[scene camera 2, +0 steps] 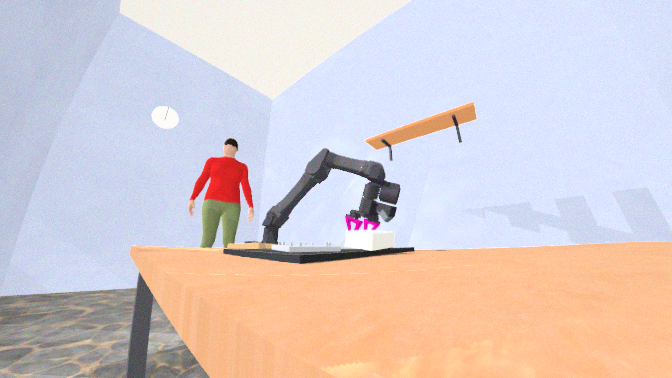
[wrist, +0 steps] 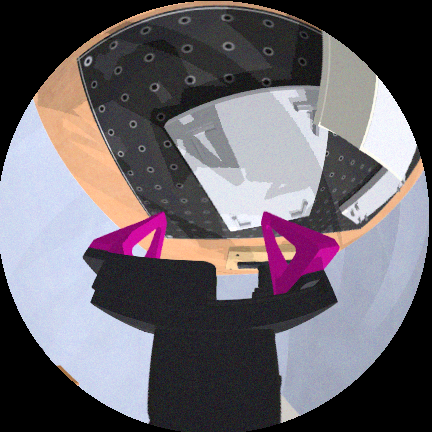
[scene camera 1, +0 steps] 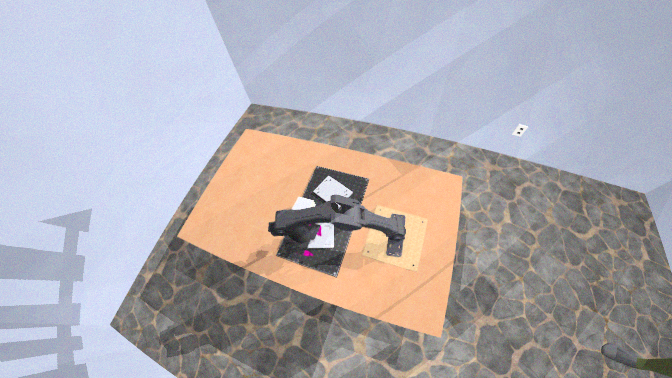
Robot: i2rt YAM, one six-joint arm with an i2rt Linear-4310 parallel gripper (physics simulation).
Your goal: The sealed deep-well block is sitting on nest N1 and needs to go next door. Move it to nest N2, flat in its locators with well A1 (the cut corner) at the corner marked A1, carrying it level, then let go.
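Where they show: gripper, fingertip midpoint: (wrist: 213, 216) (scene camera 1: 316, 245); arm's base at its link origin: (scene camera 2: 269, 246) (wrist: 266, 263) (scene camera 1: 396, 234).
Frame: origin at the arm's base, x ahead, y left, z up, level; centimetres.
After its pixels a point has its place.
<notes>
The deep-well block (scene camera 1: 303, 203) @[x 45.4, y -6.7, z 4.4 cm] (scene camera 2: 367, 240) @[x 47.6, y -9.9, z 2.0 cm] (wrist: 347, 92) is a white box standing upright on the dark perforated baseplate (scene camera 1: 320, 263) @[x 31.5, y 18.9, z -0.4 cm] (scene camera 2: 300, 259) @[x 46.2, y -32.4, z -1.1 cm] (wrist: 205, 65) @[x 46.5, y 10.5, z -0.4 cm]; the arm partly hides it in scene camera 1. A bare light nest plate (scene camera 1: 326, 241) @[x 30.9, y 8.7, z 0.7 cm] (wrist: 260, 145) @[x 40.2, y 7.5, z 0.7 cm] with raised corner locators lies beside it. No N1, N2 or A1 marking is readable, and the cut corner cannot be made out. My gripper (scene camera 1: 313, 242) @[x 34.6, y 12.0, z 3.0 cm] (scene camera 2: 361, 230) @[x 34.6, y 12.0, z 3.0 cm] (wrist: 213, 216) @[x 34.6, y 12.0, z 3.0 cm] has magenta fingers spread wide, open and empty. It hangs above the bare nest's side, apart from the block.
Another light plate (scene camera 1: 332, 189) @[x 34.0, y -18.5, z 0.8 cm] (scene camera 2: 305, 247) @[x 39.5, y -23.4, z 0.5 cm] (wrist: 362, 200) @[x 32.3, y -12.0, z 0.7 cm] with small locators lies turned on the baseplate, beyond the block in the wrist view. The arm's base stands on a pale wooden board (scene camera 1: 376, 245) @[x 8.3, y 6.3, z -0.2 cm] on the orange table (scene camera 1: 425, 200) @[x -13.5, y -21.0, z -1.7 cm] (scene camera 2: 450, 300) @[x 66.7, y -43.9, z -1.7 cm]. A person (scene camera 2: 225, 185) stands behind the table.
</notes>
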